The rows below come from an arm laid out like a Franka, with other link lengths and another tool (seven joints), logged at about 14 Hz.
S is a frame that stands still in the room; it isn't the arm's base.
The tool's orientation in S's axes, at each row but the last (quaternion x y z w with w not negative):
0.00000 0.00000 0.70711 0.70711
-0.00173 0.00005 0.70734 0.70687
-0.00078 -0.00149 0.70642 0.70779
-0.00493 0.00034 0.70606 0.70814
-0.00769 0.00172 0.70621 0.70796
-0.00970 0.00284 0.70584 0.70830
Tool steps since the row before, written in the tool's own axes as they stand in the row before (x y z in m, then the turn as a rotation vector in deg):
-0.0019 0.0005 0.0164 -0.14 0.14 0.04
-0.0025 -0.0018 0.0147 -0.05 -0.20 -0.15
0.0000 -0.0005 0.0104 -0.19 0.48 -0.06
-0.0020 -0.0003 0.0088 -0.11 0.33 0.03
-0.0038 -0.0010 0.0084 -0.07 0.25 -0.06
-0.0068 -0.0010 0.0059 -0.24 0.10 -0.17
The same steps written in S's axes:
-0.0005 -0.0019 0.0164 -0.14 -0.14 0.04
0.0018 -0.0025 0.0147 0.20 -0.05 -0.15
0.0005 0.0000 0.0104 -0.48 -0.19 -0.06
0.0002 -0.0019 0.0088 -0.33 -0.11 0.03
0.0009 -0.0037 0.0085 -0.25 -0.07 -0.06
0.0009 -0.0067 0.0060 -0.10 -0.24 -0.17

